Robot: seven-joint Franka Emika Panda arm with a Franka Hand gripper.
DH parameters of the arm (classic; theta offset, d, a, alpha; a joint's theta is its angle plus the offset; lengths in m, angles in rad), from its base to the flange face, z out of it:
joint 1: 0 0.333 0 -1.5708
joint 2: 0 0 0 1.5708
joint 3: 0 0.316 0.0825 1.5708
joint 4: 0 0 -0.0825 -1.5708
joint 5: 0 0.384 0 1.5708
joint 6: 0 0 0.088 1.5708
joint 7: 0 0.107 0 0
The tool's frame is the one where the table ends.
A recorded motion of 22 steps. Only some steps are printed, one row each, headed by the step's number.
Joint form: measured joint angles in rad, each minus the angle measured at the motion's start. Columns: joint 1, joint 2, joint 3, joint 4, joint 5, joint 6, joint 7.
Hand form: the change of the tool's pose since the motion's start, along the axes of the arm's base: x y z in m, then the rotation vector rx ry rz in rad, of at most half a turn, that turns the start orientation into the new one. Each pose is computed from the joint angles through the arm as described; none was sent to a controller.
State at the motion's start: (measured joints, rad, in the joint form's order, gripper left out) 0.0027 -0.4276 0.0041 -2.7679 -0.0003 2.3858 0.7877
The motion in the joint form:
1: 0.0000 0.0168 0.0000 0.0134 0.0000 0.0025 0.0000
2: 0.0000 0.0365 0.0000 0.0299 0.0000 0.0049 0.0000
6: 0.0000 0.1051 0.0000 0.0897 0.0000 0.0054 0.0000
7: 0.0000 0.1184 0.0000 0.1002 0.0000 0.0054 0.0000
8: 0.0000 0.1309 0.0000 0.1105 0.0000 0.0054 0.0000
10: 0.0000 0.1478 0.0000 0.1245 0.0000 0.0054 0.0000
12: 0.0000 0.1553 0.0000 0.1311 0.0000 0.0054 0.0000
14: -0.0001 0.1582 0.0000 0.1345 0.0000 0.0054 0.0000
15: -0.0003 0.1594 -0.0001 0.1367 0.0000 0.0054 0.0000
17: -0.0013 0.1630 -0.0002 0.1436 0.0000 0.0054 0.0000
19: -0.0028 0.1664 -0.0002 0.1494 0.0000 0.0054 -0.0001
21: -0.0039 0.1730 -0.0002 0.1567 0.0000 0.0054 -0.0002
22: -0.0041 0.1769 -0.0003 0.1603 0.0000 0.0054 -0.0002
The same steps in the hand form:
1: 0.0046 0.0000 -0.0003 0.0001 0.0009 0.0000
2: 0.0102 0.0001 -0.0005 0.0001 0.0017 0.0001
6: 0.0298 0.0002 -0.0019 0.0003 0.0100 0.0001
7: 0.0332 0.0003 -0.0028 0.0004 0.0128 0.0002
8: 0.0366 0.0003 -0.0036 0.0004 0.0150 0.0002
10: 0.0412 0.0003 -0.0046 0.0005 0.0179 0.0002
12: 0.0434 0.0004 -0.0049 0.0005 0.0188 0.0002
14: 0.0445 0.0003 -0.0047 0.0005 0.0183 0.0001
15: 0.0452 0.0002 -0.0043 0.0005 0.0173 -0.0002
17: 0.0474 -0.0002 -0.0029 0.0006 0.0140 -0.0013
19: 0.0493 -0.0009 -0.0019 0.0006 0.0116 -0.0027
21: 0.0517 -0.0013 -0.0016 0.0007 0.0109 -0.0037
22: 0.0528 -0.0014 -0.0017 0.0007 0.0112 -0.0040

